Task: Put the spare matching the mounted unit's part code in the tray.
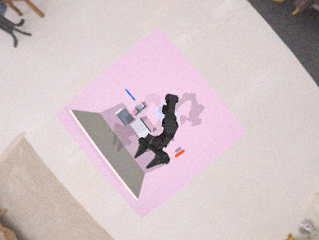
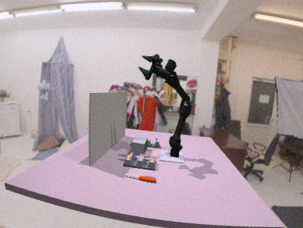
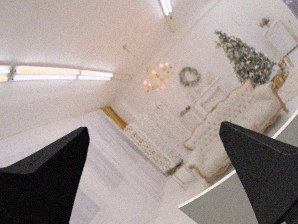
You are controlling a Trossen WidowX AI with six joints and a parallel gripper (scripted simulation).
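The grey spare block is 620 mm below my gripper tip, 150 mm behind it and 90 mm to the left of it. From my gripper tip the other things lie so: grey box-shaped unit (610 mm below, 130 mm to the right); tall grey panel (440 mm below, 230 mm ahead, 130 mm to the right); grey tray (660 mm below, 310 mm to the right, 60 mm ahead).
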